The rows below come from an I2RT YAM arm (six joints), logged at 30 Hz.
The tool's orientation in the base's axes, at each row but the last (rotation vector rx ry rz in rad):
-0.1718 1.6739 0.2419
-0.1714 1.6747 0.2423
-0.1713 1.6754 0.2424
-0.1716 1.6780 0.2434
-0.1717 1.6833 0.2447
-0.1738 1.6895 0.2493
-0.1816 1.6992 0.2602
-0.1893 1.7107 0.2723
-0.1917 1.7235 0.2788
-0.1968 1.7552 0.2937
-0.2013 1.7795 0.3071
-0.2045 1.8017 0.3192
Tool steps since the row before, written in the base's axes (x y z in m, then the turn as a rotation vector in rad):
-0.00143 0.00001 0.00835 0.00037 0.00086 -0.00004
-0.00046 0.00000 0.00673 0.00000 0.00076 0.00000
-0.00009 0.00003 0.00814 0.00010 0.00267 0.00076
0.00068 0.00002 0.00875 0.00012 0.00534 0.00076
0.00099 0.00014 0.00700 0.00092 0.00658 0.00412
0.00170 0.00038 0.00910 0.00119 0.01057 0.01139
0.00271 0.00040 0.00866 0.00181 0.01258 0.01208
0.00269 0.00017 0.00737 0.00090 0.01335 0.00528
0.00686 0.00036 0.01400 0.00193 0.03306 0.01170
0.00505 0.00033 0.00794 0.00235 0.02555 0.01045
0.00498 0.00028 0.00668 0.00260 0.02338 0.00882
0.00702 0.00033 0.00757 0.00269 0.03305 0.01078
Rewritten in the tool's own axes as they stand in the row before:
-0.00812 0.00086 -0.00226 0.00002 0.00073 0.00058
-0.00663 0.00051 -0.00116 0.00002 0.00073 0.00020
-0.00807 0.00053 -0.00095 -0.00069 0.00260 0.00070
-0.00876 0.00037 -0.00030 -0.00061 0.00517 0.00142
-0.00706 0.00031 0.00018 -0.00401 0.00637 0.00212
-0.00923 0.00051 0.00062 -0.01113 0.01061 0.00255
-0.00895 0.00024 0.00156 -0.01184 0.01242 0.00360
-0.00769 -0.00005 0.00155 -0.00497 0.01292 0.00393
-0.01495 -0.00052 0.00441 -0.01089 0.03196 0.00966
-0.00879 -0.00045 0.00335 -0.00997 0.02458 0.00801
-0.00763 -0.00057 0.00331 -0.00850 0.02228 0.00790
-0.00908 -0.00101 0.00482 -0.01014 0.03162 0.01064

